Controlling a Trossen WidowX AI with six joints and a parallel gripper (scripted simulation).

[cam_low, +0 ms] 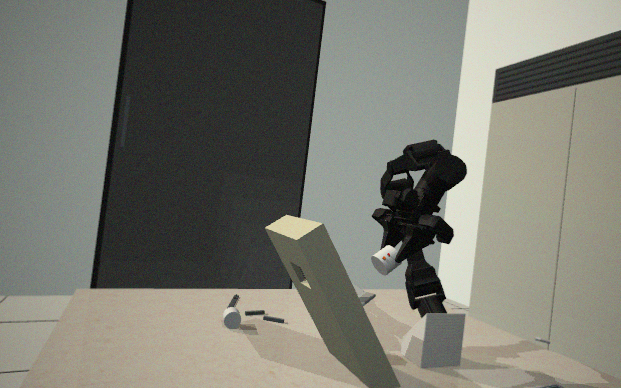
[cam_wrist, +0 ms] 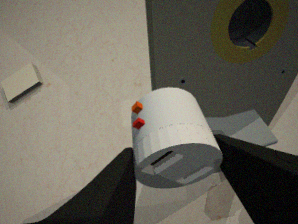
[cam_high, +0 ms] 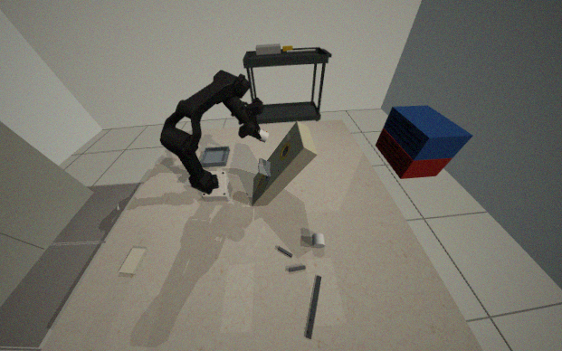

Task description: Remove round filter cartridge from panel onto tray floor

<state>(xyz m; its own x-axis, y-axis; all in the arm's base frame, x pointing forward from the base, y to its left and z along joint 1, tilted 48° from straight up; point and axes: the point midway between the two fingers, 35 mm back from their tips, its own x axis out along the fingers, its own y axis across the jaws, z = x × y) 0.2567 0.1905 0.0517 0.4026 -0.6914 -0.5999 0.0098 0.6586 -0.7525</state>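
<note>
Now: the shallow blue-grey bin 31 cm behind my gripper tip, 25 cm below it and 20 cm to the left of it. From my gripper tip the other things lie so: grey round filter cartridge right at my gripper tip; service panel 11 cm below, 9 cm to the right, 6 cm ahead.
</note>
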